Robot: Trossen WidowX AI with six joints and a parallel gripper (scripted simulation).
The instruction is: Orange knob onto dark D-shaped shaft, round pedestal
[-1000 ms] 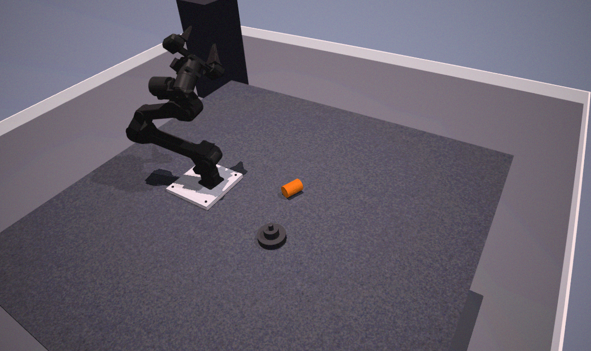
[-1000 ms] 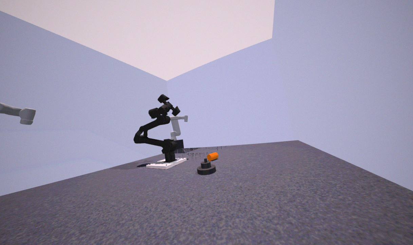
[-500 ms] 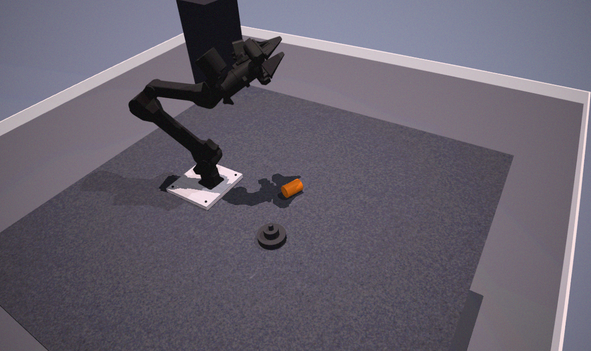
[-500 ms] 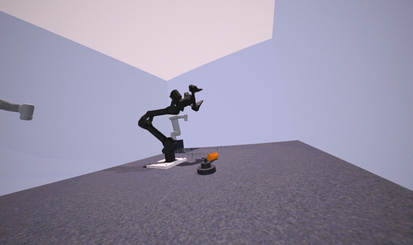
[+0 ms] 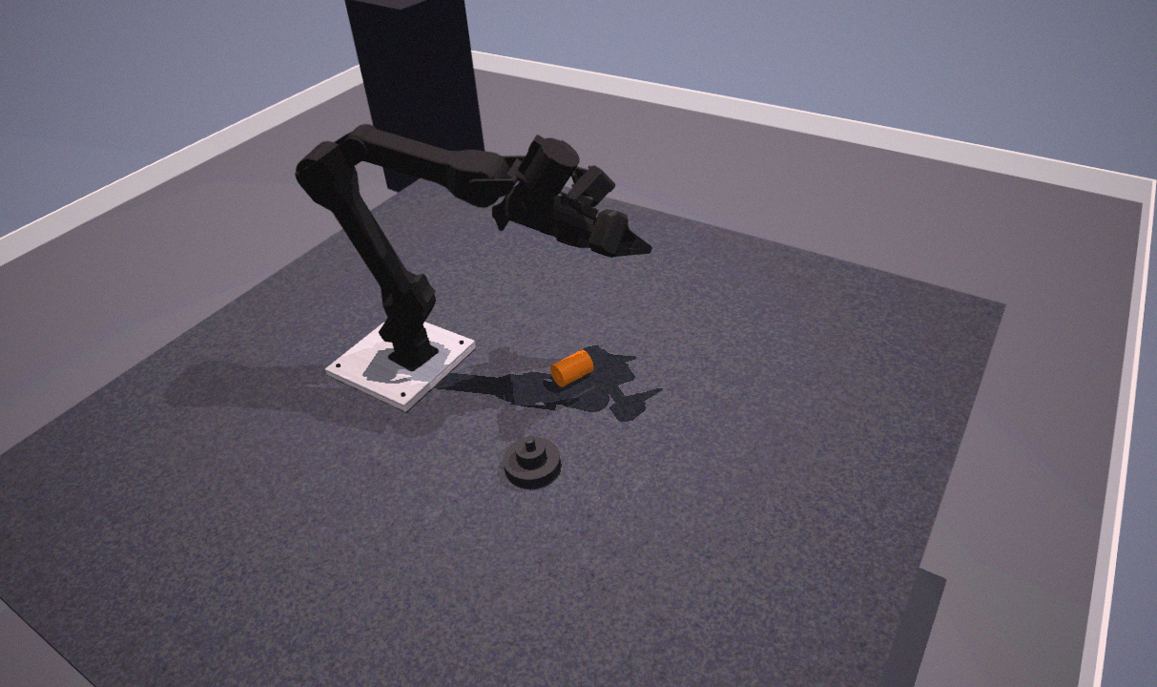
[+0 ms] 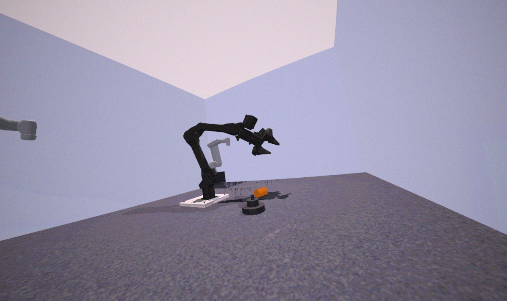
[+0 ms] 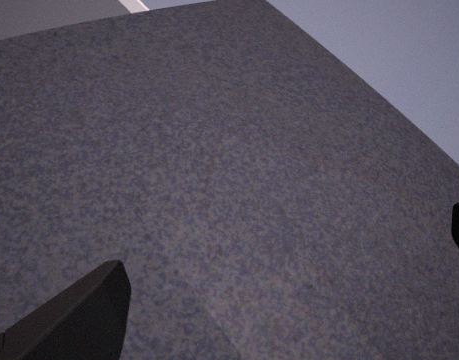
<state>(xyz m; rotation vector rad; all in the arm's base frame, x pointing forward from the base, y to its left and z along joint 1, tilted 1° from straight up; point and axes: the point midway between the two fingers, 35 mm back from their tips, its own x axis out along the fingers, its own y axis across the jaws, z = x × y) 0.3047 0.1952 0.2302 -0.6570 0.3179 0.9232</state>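
My gripper tip is now 210 mm above the orange knob, 90 mm to the left of it and 70 mm past it. The rest, counted from my gripper tip: dark round pedestal: 280 mm to the right, 200 mm below.
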